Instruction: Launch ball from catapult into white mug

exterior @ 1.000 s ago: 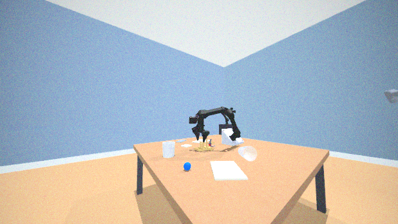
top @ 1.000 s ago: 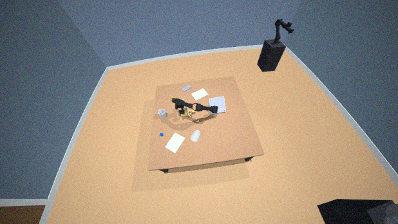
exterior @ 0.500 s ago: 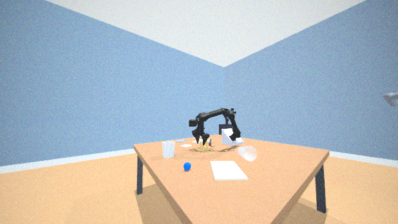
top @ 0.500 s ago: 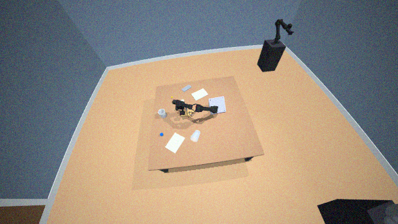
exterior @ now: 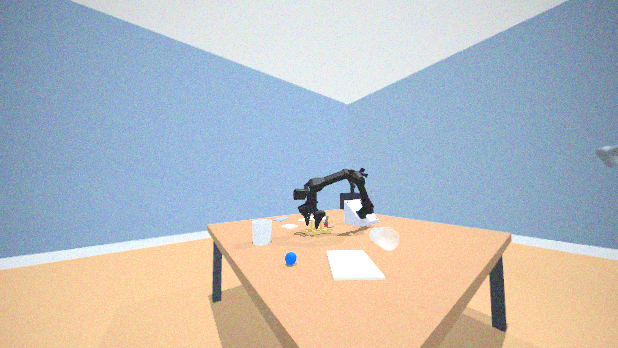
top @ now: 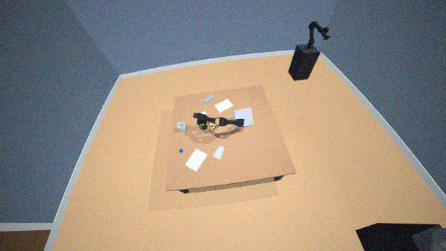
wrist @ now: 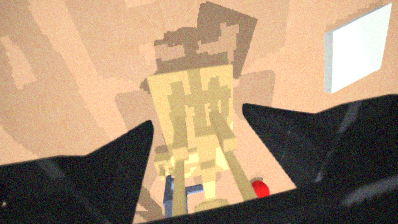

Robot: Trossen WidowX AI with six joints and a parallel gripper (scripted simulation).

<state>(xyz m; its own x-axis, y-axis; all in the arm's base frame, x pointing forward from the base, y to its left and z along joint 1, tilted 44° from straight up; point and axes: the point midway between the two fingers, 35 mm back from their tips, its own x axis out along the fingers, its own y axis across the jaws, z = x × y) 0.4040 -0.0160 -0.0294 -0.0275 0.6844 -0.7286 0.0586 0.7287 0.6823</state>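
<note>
Now: gripper tip 18 cm past the red ball, 8 cm to the left of it and 2 cm above it. From my gripper tip the other things lie so: white mug (28 cm ahead, 2 cm to the right); then catapult (7 cm behind, 2 cm to the left, 2 cm above); then small white card (2 cm ahead, 21 cm to the right, 3 cm below).
</note>
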